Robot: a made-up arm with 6 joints. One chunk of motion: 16 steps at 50 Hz.
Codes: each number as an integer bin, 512 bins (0 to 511) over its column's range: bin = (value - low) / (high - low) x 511, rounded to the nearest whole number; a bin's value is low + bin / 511 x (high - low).
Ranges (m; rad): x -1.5..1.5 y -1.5..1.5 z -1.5..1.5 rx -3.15..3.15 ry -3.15..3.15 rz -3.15..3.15
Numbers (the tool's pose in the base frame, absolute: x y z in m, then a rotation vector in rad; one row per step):
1: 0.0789 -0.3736 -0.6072 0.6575 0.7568 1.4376
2: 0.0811 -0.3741 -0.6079 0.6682 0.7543 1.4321
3: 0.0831 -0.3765 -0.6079 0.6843 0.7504 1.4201
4: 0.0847 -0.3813 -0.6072 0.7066 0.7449 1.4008
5: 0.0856 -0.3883 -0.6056 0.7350 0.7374 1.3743
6: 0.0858 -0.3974 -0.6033 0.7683 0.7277 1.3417
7: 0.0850 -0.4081 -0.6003 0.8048 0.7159 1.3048
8: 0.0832 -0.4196 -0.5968 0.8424 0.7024 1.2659
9: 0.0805 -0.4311 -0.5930 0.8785 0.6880 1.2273
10: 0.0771 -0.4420 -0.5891 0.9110 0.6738 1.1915
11: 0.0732 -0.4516 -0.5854 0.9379 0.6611 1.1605
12: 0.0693 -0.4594 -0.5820 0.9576 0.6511 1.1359
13: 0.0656 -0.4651 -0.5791 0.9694 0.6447 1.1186
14: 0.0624 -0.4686 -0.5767 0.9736 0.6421 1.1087
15: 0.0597 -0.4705 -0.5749 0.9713 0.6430 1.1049
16: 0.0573 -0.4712 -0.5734 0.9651 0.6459 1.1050
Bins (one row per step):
1: 269 192 152 309 317 372
2: 269 192 152 310 317 372
3: 270 191 152 311 316 371
4: 270 191 152 313 316 369
5: 270 189 152 315 315 367
6: 270 188 153 318 315 364
7: 270 186 153 321 314 361
8: 270 184 154 324 312 358
9: 269 182 154 327 311 355
10: 269 180 155 329 310 352
11: 268 179 156 332 309 350
12: 267 177 156 333 308 348
13: 267 176 157 334 308 346
14: 266 176 157 334 308 345
15: 266 175 158 334 308 345
16: 265 175 158 334 308 345

